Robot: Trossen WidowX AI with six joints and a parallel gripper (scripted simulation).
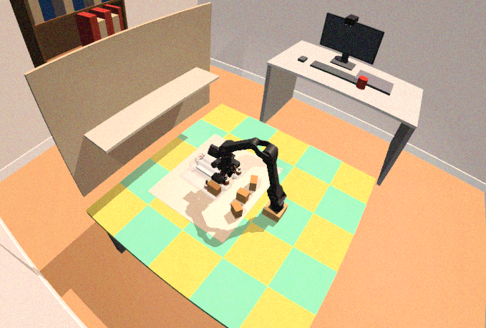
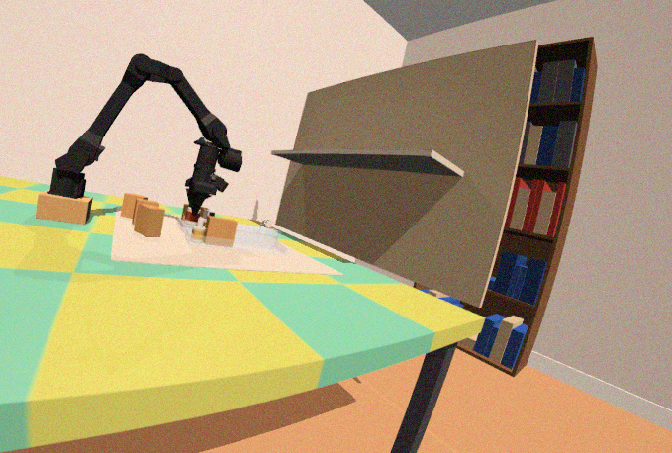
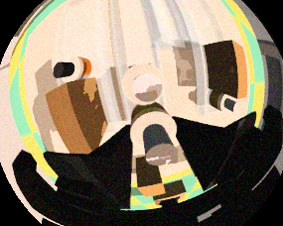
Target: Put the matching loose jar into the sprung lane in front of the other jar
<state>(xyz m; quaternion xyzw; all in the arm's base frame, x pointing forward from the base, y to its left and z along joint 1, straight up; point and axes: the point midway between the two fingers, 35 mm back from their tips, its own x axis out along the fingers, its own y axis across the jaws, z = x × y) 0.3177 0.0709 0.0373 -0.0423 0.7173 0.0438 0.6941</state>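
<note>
Now: gripper tip 7 cm short of the cream mat and 6 cm above it. The rest, counted from my gripper tip: clear lane rack: 15 cm ahead, 4 cm below, 1 cm to the right; then shelf: 50 cm ahead, 31 cm above, 8 cm to the left.
</note>
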